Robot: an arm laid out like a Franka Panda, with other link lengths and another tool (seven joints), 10 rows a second.
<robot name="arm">
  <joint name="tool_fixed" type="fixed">
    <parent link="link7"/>
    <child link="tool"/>
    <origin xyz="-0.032 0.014 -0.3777" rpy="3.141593 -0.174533 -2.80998"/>
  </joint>
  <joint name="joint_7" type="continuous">
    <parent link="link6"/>
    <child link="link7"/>
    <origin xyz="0.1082 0 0" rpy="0 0 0"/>
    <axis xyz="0 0 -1"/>
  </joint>
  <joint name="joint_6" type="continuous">
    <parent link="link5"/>
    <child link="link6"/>
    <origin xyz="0 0 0" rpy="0 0 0"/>
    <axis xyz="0 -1 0"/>
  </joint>
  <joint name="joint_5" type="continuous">
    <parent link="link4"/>
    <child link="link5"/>
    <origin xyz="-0.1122 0 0.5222" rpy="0 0 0"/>
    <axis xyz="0 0 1"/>
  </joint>
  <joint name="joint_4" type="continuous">
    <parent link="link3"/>
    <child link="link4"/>
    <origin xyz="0.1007 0 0" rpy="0 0 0"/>
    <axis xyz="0 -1 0"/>
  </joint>
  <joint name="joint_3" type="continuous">
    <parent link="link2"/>
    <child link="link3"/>
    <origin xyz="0 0 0.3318" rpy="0 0 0"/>
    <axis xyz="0 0 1"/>
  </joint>
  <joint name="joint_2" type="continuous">
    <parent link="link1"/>
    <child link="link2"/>
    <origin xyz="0 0 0" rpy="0 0 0"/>
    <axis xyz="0 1 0"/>
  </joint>
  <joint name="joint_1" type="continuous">
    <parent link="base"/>
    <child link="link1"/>
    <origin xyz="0 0 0.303" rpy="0 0 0"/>
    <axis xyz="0 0 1"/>
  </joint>
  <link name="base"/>
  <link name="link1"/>
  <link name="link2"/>
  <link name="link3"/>
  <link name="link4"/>
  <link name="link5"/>
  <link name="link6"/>
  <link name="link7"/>
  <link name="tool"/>
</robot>
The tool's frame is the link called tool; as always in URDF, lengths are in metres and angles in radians. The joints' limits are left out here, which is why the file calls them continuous.
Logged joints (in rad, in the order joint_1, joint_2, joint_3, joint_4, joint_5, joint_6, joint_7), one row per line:
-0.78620, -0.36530, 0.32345, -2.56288, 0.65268, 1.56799, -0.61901
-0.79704, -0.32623, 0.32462, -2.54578, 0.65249, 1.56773, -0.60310
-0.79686, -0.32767, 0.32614, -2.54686, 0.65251, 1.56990, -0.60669
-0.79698, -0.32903, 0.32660, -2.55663, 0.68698, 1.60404, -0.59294
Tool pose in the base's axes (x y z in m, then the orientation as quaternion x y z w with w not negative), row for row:
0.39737, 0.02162, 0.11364, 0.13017, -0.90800, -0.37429, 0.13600
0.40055, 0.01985, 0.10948, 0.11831, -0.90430, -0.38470, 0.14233
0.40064, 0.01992, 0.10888, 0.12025, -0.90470, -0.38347, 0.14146
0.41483, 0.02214, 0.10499, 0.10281, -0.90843, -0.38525, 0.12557
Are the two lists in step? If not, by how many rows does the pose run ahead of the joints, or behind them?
They are in step.
